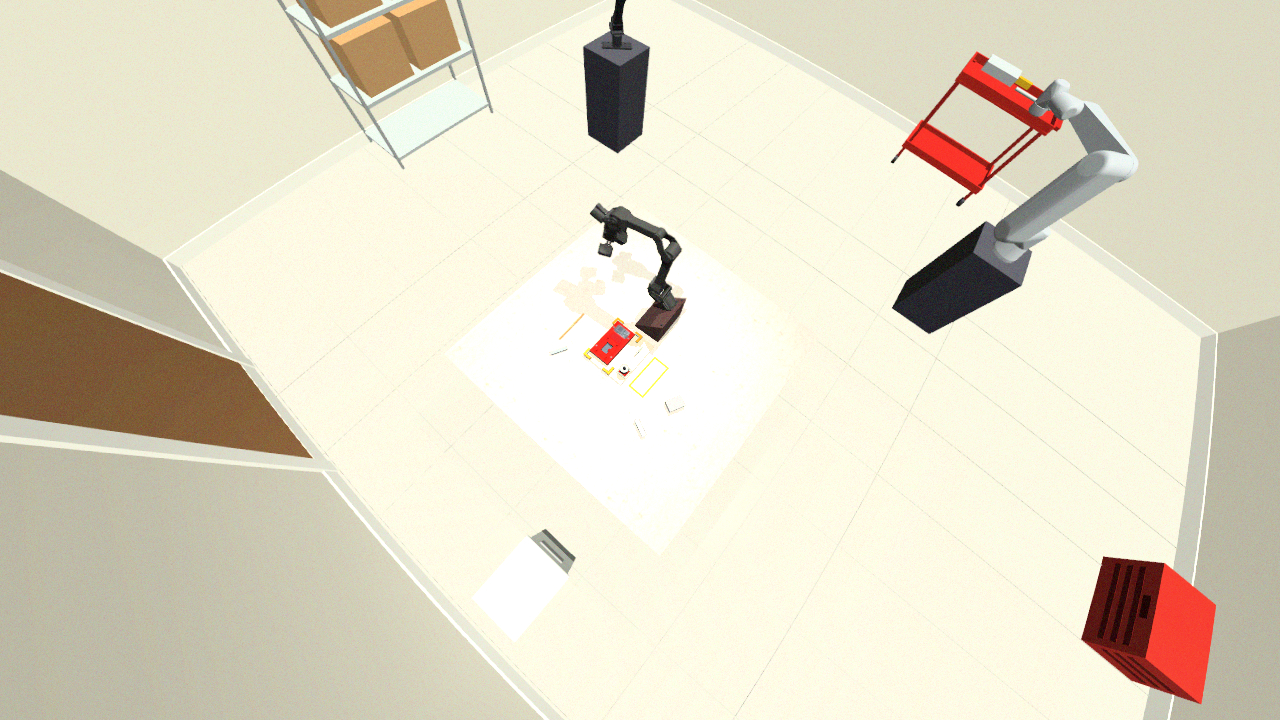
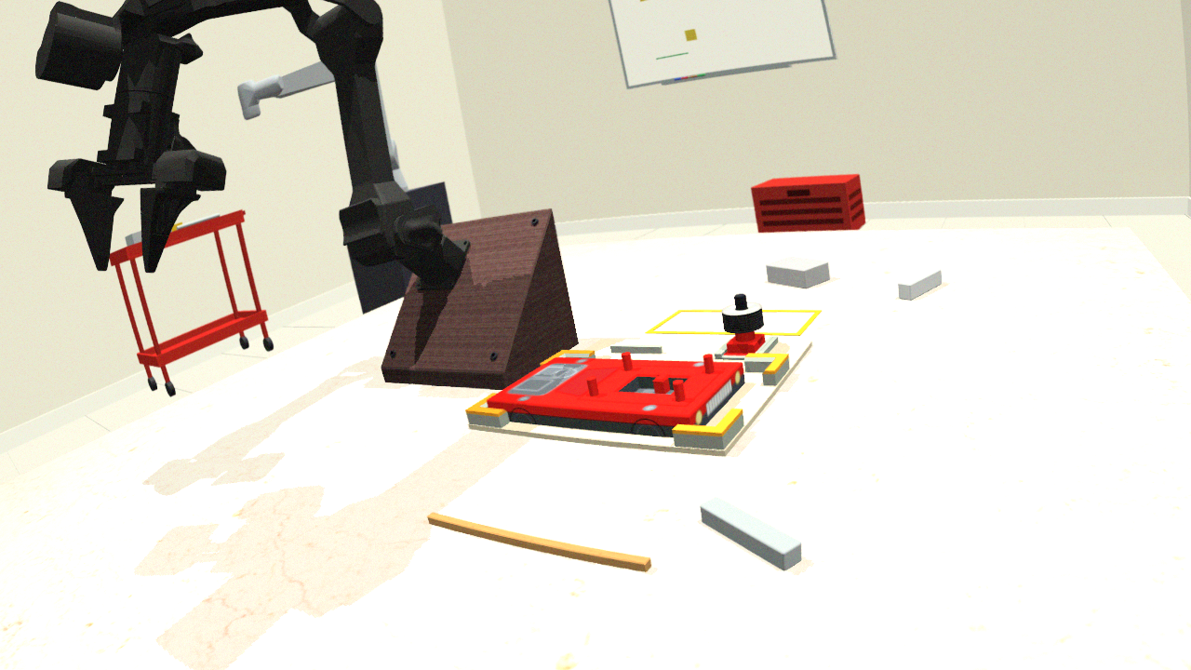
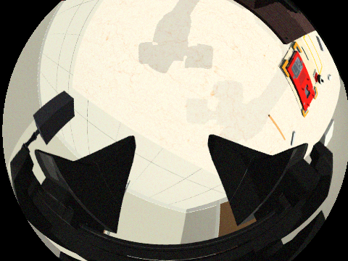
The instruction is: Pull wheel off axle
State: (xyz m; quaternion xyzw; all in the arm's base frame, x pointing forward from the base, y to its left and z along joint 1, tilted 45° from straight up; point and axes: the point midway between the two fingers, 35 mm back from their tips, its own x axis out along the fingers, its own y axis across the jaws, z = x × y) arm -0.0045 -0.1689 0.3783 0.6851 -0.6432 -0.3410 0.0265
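My gripper tip is 42 cm to the right of the wheel, 36 cm short of it and 19 cm above it. The rest, counted from my gripper tip: black upright axle 42 cm to the left, 36 cm ahead, 19 cm below; wooden stick 35 cm ahead, 22 cm below, 8 cm to the left.
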